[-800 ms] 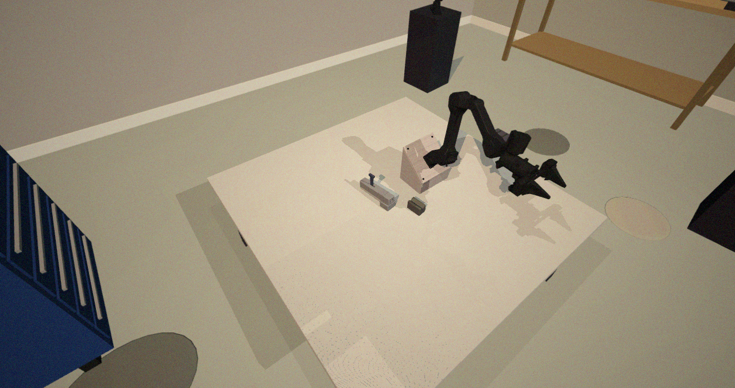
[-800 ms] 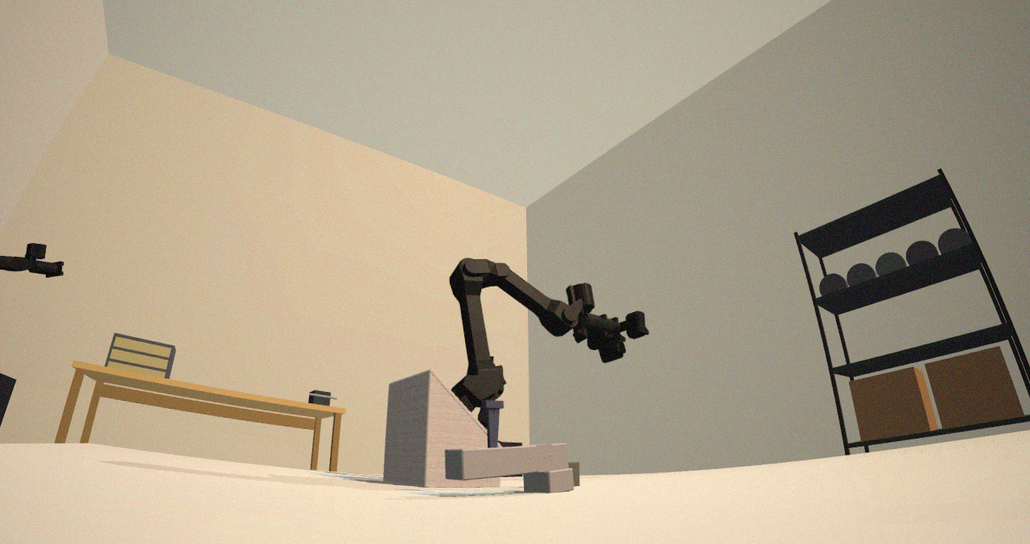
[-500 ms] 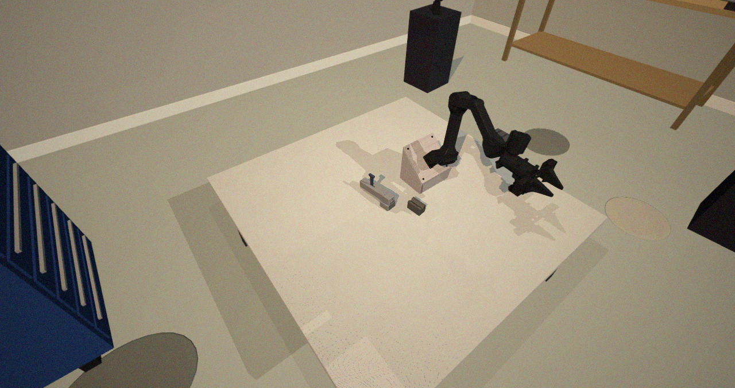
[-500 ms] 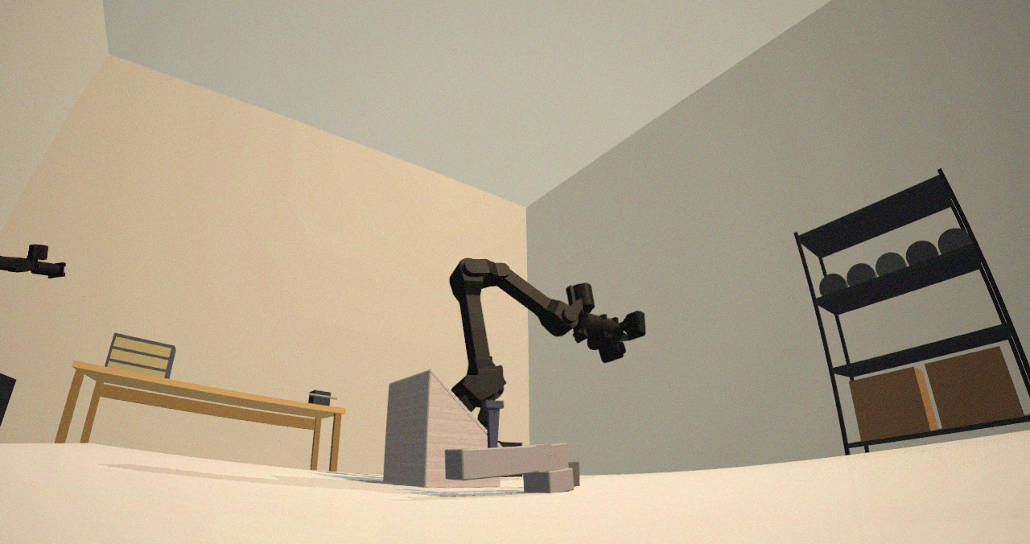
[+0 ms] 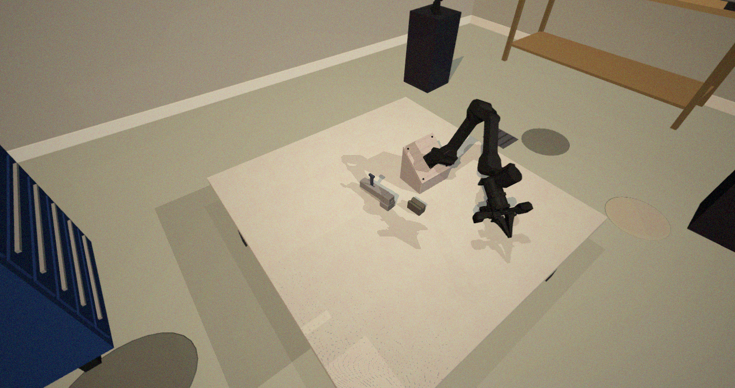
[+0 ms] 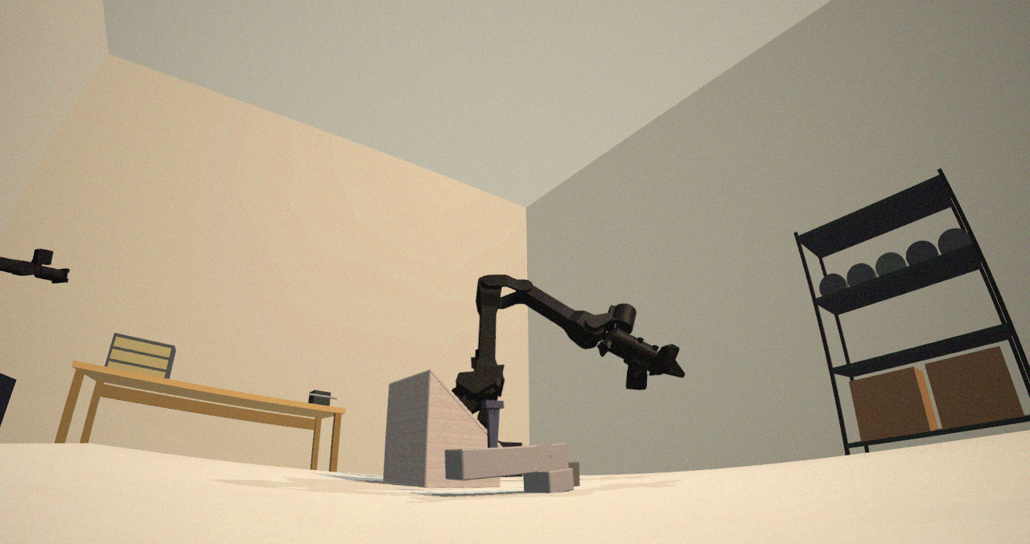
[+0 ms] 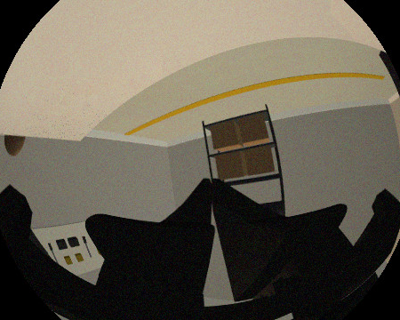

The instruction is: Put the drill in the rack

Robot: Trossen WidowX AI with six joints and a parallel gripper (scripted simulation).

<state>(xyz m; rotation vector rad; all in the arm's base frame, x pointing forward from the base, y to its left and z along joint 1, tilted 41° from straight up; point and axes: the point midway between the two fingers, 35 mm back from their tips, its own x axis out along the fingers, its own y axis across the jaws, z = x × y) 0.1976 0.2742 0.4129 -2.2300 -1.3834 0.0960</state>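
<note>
Now: gripper tip 610 mm to the left of the dark key, 140 mm above it and 50 mm short of it. Round my gripper tip: small dark grey block (410 mm to the right, 210 mm below, 30 mm behind); drill (550 mm to the right, 180 mm below, 50 mm ahead).
</note>
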